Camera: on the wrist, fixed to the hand. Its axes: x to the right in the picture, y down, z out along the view.
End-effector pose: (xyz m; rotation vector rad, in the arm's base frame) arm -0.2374 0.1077 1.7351 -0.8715 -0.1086 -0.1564
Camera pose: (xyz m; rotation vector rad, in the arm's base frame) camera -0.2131 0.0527 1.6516 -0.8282 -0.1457 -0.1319
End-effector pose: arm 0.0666 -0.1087 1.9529 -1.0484 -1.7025 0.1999
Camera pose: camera 0.1646 -0.1120 1.9842 -1.0201 -1.7220 0.2636
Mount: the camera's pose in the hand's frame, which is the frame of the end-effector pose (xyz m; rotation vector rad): 0.0157 0.0324 -0.0964 0.0469 -0.0387 0.0050
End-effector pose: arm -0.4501 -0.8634 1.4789 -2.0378 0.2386 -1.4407
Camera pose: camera -0.5242 -0.9334 1.4926 -2.0238 0.1919 -1.3897
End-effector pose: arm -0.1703 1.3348 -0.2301 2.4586 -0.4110 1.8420
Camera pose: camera -0.2642 1.3191 -0.1910 -2.5244 0.3797 -1.8256
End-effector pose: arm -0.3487 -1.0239 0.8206 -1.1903 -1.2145 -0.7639
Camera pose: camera -0.2873 -1.1054 0.8340 -1.1739 -1.2544 -0.7079
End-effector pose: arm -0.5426 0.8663 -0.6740 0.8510 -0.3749 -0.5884
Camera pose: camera -0.4685 0.9301 -0.7060 0.8843 -0.4273 -0.5940
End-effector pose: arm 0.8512 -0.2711 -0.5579 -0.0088 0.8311 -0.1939
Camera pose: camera 0.7961 -0.2355 -0.6372 0.0335 0.7878 -0.2079
